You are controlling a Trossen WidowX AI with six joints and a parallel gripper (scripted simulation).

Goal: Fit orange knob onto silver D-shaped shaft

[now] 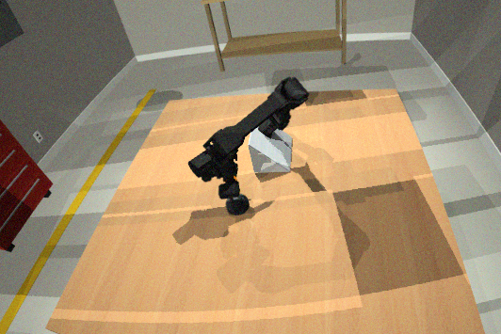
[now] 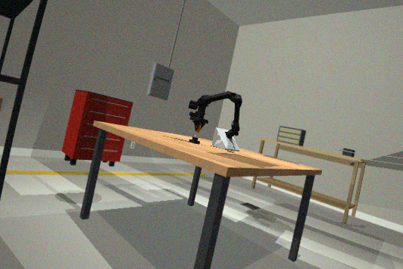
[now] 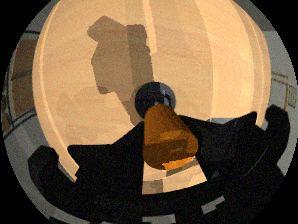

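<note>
Now: the dark round pedestal 60 mm below my gripper tip. Round my gripper tip: orange knob 30 mm above.
</note>
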